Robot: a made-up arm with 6 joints. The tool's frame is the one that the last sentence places.
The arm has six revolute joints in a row. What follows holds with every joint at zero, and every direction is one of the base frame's. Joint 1 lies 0.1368 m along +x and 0.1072 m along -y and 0.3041 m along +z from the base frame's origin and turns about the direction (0.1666, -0.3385, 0.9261), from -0.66 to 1.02 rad. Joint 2 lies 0.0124 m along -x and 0.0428 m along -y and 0.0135 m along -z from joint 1 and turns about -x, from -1.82 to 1.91 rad. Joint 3 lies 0.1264 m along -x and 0.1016 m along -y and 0.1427 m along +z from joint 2 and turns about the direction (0.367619, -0.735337, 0.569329), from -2.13 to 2.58 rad. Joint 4 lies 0.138 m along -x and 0.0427 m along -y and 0.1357 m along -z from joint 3 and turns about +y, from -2.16 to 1.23 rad. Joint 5 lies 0.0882 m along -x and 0.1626 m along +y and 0.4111 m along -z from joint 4 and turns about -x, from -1.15 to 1.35 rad. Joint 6 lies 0.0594 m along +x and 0.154 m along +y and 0.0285 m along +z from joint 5 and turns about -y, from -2.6 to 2.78 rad. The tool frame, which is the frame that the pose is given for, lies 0.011 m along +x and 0.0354 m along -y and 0.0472 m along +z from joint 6; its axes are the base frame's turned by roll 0.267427, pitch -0.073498 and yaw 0.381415 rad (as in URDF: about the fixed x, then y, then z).
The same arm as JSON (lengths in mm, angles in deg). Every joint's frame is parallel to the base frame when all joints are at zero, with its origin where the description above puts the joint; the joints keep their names.
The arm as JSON. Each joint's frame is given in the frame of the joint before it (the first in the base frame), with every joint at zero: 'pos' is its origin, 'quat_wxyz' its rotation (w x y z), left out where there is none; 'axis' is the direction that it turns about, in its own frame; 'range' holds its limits. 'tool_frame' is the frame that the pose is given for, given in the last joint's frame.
{"length_unit": "mm", "angle_unit": "deg", "joints": [
  {"joint": "joint 1", "pos": [136.8, -107.2, 304.1], "axis": [0.1666, -0.3385, 0.9261], "range": [-37.82, 58.44]},
  {"joint": "joint 2", "pos": [-12.4, -42.8, -13.5], "axis": "-x", "range": [-104.28, 109.43]},
  {"joint": "joint 3", "pos": [-126.4, -101.6, 142.7], "axis": [0.367619, -0.735337, 0.569329], "range": [-122.04, 147.82]},
  {"joint": "joint 4", "pos": [-138.0, -42.7, -135.7], "axis": "+y", "range": [-123.76, 70.47]},
  {"joint": "joint 5", "pos": [-88.2, 162.6, -411.1], "axis": "-x", "range": [-65.89, 77.35]},
  {"joint": "joint 6", "pos": [59.4, 154.0, 28.5], "axis": "-y", "range": [-148.97, 159.28]}
], "tool_frame": {"pos": [11.0, -35.4, 47.2], "quat_wxyz": [0.97152, 0.137712, -0.010499, 0.192544]}}

